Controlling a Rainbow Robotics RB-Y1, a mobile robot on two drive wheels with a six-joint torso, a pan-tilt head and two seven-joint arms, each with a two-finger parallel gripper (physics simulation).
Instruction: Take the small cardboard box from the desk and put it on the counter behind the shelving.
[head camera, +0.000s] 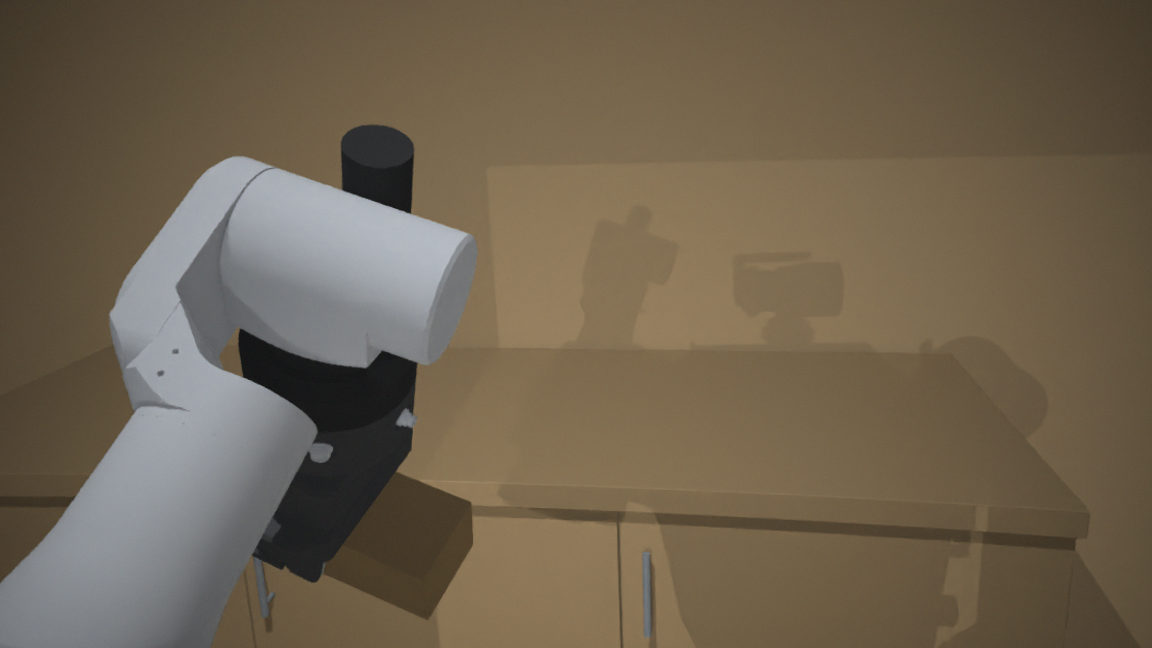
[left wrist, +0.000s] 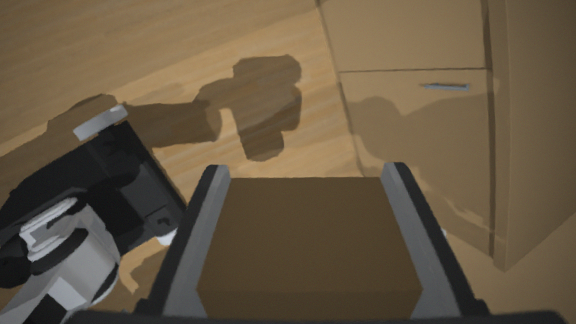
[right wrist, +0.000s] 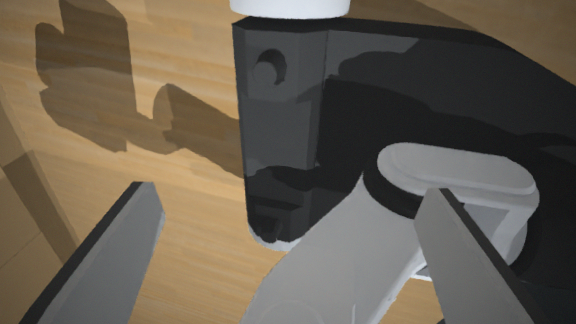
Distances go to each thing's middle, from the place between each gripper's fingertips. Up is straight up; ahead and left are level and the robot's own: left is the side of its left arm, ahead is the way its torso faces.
My left hand is 40 mm to the left of the small cardboard box (head camera: 408, 546), 20 mm past it and 10 mm below it.
I see my right gripper 45 cm short of the small cardboard box, 39 cm to the right of it and 65 cm below it.
